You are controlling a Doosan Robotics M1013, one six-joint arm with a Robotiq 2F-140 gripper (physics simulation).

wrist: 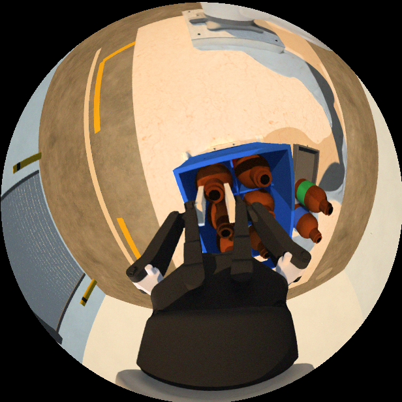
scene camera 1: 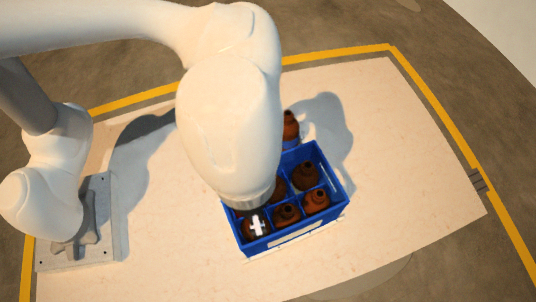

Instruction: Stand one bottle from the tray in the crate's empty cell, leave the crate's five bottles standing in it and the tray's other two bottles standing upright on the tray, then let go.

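Frame: origin at the arm's base, x ahead, y left, z up, level; millimetres.
Seen in the pictures: arm's base at its link origin: (scene camera 1: 74,222).
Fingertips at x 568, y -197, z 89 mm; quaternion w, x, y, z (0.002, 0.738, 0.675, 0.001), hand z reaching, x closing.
Pixels of each thing's top centre, then the offset from my fingertips to it. "pt": a spot on its surface instead.
- blue crate at a spot on its surface: (scene camera 1: 260,248) pt dy -49, dx -13, dz -60 mm
- brown bottle at its top centre: (scene camera 1: 253,221) dy +1, dx -7, dz +26 mm
- blue-banded bottle at its top centre: (scene camera 1: 287,113) dy +262, dx +182, dz +7 mm
The blue crate (scene camera 1: 260,248) (wrist: 285,175) stands on the table. My gripper (scene camera 1: 257,225) (wrist: 214,192) is shut on the neck of a brown bottle (scene camera 1: 247,231) (wrist: 212,175), which is upright inside the crate's near-left corner cell in the scene view. Whether its base touches the crate floor is hidden. Five other brown bottles stand in the crate, among them one (scene camera 1: 305,176), one (scene camera 1: 316,201) and one (scene camera 1: 286,216). At the tray (wrist: 295,160), a green-banded bottle (wrist: 313,196) and a blue-banded bottle (scene camera 1: 289,129) (wrist: 306,221) stand upright.
The arm hides the crate's back-left part and most of the tray area in the scene view. The crate's walls and dividers and the neighbouring bottles are close around the fingers. The robot's base plate (scene camera 1: 111,220) (wrist: 235,42) is on the table at the scene view's left.
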